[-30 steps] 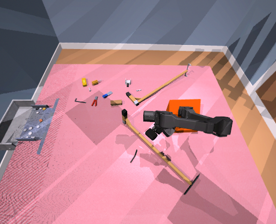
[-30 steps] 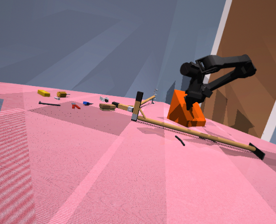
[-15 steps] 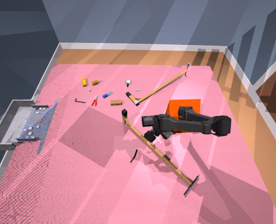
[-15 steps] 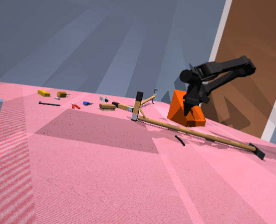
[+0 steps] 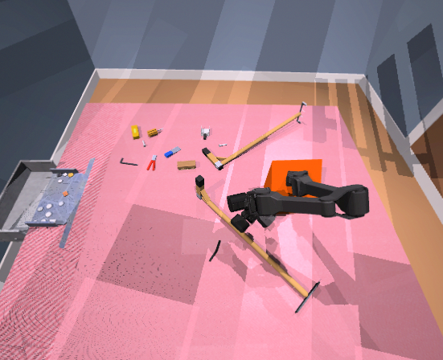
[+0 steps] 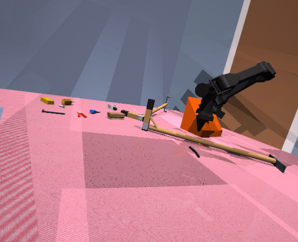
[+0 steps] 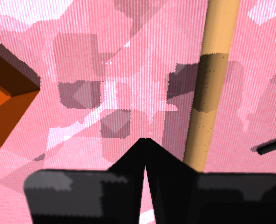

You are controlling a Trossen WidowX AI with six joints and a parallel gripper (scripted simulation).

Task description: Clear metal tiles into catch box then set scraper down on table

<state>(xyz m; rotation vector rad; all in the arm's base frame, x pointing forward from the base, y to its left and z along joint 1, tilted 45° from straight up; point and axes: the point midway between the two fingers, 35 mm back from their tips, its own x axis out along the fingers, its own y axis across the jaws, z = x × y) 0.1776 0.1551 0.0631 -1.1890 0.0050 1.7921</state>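
Now: the long scraper 70 mm to the left of my gripper tip, 20 mm above it and 10 mm ahead of it. From my gripper tip the other things lie so: wooden block (300 mm to the right, 290 mm ahead, 30 mm below); black strip (140 mm ahead, 120 mm to the left, 40 mm below); blue tool (380 mm to the right, 370 mm ahead, 40 mm below).
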